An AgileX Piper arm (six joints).
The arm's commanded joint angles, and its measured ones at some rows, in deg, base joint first. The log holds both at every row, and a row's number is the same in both.
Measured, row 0:
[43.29 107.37 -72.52 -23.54 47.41 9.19]
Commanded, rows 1 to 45:
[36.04 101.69 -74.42 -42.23 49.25 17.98]
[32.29 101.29 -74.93 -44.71 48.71 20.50]
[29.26 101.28 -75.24 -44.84 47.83 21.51]
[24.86 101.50 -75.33 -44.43 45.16 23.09]
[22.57 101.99 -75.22 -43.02 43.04 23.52]
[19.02 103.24 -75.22 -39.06 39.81 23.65]
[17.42 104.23 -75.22 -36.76 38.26 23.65]
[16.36 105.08 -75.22 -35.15 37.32 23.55]
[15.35 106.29 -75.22 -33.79 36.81 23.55]
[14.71 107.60 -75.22 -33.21 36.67 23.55]
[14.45 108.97 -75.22 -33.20 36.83 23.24]
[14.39 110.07 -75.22 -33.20 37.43 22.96]
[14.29 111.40 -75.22 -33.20 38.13 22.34]
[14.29 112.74 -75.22 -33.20 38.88 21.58]
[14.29 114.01 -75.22 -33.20 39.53 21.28]
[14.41 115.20 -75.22 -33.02 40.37 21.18]
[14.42 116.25 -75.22 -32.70 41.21 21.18]
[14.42 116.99 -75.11 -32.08 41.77 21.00]
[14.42 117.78 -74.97 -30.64 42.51 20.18]
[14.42 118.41 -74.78 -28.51 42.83 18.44]
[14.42 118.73 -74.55 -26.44 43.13 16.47]
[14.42 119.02 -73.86 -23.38 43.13 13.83]
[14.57 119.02 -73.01 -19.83 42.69 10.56]
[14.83 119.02 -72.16 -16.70 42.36 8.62]
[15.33 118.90 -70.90 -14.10 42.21 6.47]
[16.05 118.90 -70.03 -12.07 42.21 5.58]
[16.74 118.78 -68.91 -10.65 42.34 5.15]
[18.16 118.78 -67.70 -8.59 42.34 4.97]
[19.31 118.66 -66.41 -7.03 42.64 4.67]
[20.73 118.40 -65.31 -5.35 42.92 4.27]
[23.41 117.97 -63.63 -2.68 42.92 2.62]
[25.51 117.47 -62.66 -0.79 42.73 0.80]
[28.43 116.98 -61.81 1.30 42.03 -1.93]
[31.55 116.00 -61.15 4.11 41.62 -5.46]
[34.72 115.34 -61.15 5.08 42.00 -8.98]
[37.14 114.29 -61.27 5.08 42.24 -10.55]
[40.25 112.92 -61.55 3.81 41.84 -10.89]
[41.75 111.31 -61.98 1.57 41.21 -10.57]
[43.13 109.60 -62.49 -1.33 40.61 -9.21]
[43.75 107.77 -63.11 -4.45 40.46 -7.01]
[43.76 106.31 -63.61 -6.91 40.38 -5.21]
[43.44 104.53 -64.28 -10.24 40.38 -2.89]
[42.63 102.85 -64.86 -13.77 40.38 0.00]
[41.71 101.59 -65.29 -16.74 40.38 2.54]
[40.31 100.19 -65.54 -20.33 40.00 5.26]
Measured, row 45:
[43.39 105.92 -64.05 -8.32 39.33 -3.73]
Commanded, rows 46 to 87:
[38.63 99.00 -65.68 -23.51 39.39 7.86]
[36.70 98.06 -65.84 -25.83 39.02 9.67]
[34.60 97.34 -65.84 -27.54 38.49 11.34]
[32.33 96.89 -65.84 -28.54 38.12 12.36]
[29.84 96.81 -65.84 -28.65 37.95 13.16]
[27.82 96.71 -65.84 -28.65 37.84 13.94]
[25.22 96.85 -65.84 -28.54 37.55 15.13]
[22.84 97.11 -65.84 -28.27 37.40 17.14]
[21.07 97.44 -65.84 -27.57 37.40 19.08]
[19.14 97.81 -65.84 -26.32 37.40 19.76]
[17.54 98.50 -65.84 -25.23 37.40 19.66]
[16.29 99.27 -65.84 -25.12 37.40 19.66]
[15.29 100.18 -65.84 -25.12 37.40 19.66]
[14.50 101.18 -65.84 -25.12 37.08 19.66]
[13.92 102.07 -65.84 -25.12 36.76 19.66]
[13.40 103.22 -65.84 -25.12 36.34 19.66]
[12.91 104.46 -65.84 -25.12 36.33 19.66]
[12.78 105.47 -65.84 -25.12 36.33 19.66]
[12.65 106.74 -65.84 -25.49 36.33 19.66]
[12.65 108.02 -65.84 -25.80 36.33 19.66]
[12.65 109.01 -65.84 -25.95 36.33 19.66]
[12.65 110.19 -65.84 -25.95 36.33 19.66]
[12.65 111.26 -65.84 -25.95 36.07 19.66]
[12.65 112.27 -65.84 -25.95 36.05 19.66]
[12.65 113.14 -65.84 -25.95 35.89 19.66]
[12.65 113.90 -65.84 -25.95 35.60 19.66]
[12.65 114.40 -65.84 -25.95 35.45 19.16]
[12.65 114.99 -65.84 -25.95 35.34 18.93]
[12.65 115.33 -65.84 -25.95 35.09 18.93]
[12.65 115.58 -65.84 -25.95 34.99 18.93]
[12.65 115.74 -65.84 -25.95 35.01 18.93]
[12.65 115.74 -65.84 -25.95 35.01 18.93]
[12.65 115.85 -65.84 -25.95 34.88 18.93]
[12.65 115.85 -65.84 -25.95 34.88 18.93]
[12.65 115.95 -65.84 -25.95 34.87 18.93]
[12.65 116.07 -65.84 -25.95 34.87 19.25]
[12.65 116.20 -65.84 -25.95 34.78 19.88]
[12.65 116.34 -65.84 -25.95 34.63 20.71]
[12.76 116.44 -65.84 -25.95 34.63 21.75]
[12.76 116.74 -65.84 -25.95 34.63 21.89]
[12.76 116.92 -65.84 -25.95 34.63 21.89]
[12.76 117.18 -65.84 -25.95 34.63 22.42]
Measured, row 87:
[13.07 116.01 -65.76 -25.60 35.09 20.77]
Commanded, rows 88 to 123:
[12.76 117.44 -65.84 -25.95 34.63 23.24]
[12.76 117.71 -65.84 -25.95 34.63 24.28]
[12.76 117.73 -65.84 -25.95 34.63 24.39]
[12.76 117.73 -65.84 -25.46 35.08 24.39]
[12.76 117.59 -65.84 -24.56 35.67 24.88]
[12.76 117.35 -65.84 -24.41 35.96 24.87]
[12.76 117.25 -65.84 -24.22 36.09 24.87]
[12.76 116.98 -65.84 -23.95 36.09 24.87]
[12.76 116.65 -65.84 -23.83 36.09 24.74]
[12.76 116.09 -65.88 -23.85 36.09 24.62]
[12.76 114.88 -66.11 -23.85 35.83 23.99]
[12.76 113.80 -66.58 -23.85 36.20 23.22]
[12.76 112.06 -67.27 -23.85 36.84 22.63]
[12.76 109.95 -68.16 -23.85 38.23 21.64]
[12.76 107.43 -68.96 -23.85 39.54 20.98]
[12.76 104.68 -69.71 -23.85 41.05 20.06]
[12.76 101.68 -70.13 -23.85 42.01 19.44]
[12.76 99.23 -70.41 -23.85 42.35 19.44]
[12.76 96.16 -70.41 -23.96 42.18 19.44]
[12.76 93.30 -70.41 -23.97 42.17 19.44]
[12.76 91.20 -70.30 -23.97 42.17 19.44]
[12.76 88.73 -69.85 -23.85 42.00 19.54]
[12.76 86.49 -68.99 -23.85 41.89 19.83]
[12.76 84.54 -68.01 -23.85 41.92 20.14]
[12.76 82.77 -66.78 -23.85 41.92 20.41]
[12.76 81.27 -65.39 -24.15 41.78 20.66]
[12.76 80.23 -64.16 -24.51 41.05 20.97]
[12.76 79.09 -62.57 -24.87 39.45 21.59]
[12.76 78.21 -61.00 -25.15 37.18 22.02]
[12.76 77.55 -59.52 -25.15 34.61 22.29]
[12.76 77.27 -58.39 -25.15 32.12 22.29]
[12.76 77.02 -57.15 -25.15 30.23 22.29]
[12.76 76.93 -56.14 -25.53 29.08 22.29]
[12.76 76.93 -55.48 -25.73 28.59 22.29]
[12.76 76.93 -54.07 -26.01 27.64 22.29]
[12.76 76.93 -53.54 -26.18 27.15 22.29]
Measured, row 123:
[12.77 77.37 -55.84 -24.91 30.34 22.05]
